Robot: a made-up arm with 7 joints. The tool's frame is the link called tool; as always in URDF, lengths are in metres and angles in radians. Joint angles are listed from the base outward.
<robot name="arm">
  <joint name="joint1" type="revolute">
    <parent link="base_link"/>
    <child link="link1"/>
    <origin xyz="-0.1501 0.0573 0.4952"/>
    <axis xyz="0 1 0"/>
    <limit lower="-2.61" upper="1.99"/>
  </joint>
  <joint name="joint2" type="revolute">
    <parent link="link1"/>
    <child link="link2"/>
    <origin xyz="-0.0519 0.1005 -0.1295"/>
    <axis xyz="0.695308 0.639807 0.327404"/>
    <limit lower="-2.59" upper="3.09"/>
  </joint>
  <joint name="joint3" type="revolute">
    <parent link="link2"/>
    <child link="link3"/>
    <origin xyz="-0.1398 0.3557 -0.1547"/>
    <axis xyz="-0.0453 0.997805 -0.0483"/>
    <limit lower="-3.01" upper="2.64"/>
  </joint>
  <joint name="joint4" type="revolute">
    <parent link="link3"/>
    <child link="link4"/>
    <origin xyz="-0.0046 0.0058 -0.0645"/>
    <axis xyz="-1 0 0"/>
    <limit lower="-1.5" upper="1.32"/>
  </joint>
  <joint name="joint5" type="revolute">
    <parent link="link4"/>
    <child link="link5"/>
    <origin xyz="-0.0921 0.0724 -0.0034"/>
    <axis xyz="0 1 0"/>
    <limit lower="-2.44" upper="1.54"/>
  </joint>
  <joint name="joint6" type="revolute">
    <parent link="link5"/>
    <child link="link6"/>
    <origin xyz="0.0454 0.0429 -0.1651"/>
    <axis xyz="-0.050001 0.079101 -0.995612"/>
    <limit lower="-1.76" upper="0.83"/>
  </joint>
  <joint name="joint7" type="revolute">
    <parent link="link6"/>
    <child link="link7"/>
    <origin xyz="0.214 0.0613 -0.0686"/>
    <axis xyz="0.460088 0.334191 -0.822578"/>
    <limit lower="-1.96" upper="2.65"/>
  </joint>
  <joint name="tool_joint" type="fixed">
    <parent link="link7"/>
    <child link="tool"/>
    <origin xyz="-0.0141 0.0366 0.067" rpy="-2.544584 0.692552 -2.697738"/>
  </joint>
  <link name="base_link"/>
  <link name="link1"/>
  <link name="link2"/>
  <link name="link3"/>
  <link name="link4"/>
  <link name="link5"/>
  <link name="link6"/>
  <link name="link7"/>
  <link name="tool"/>
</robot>
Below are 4 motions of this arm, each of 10 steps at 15 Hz.
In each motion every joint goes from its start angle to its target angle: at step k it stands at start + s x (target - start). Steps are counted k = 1, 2, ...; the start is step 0. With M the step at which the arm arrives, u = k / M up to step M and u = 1 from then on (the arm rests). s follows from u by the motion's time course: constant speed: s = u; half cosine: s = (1 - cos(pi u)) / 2; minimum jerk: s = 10 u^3 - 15 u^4 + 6 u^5.
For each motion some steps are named. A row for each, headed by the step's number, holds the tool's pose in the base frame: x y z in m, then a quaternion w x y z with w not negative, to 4 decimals.
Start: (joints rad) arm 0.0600 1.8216 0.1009 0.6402 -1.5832 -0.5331 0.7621
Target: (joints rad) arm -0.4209 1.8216 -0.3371 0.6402 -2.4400 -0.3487 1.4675
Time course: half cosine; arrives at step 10
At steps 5, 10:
5: -0.3555 0.2385 1.1183 0.5267 0.2464 0.6266 0.5189
10: -0.5799 0.1238 1.0412 0.5957 0.3230 0.3634 0.6394

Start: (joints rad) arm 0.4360 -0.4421 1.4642 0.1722 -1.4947 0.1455 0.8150
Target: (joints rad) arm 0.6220 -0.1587 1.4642 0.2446 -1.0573 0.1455 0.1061
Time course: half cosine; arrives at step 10
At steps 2, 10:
2: -0.2439 0.6000 -0.0103 0.1368 0.1699 0.9085 -0.3565
10: -0.5255 0.6732 0.0986 0.0985 0.2196 -0.9348 0.2610

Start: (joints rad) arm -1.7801 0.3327 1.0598 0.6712 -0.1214 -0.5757 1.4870
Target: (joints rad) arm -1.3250 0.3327 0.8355 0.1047 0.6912 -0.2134 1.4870
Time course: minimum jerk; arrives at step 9
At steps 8, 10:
8: 0.0374 0.6960 -0.1639 0.1343 -0.3205 -0.9170 0.1957
10: 0.0322 0.6967 -0.1655 0.1410 -0.3204 -0.9160 0.1960

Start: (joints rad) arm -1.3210 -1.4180 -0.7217 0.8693 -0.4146 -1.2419 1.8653
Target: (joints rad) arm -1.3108 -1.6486 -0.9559 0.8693 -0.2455 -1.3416 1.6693
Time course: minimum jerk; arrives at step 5
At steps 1, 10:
1: 0.3358 0.0786 0.9768 0.6385 0.5967 -0.2458 -0.4194
10: 0.2064 0.0292 1.0261 0.5342 0.6007 -0.3406 -0.4877

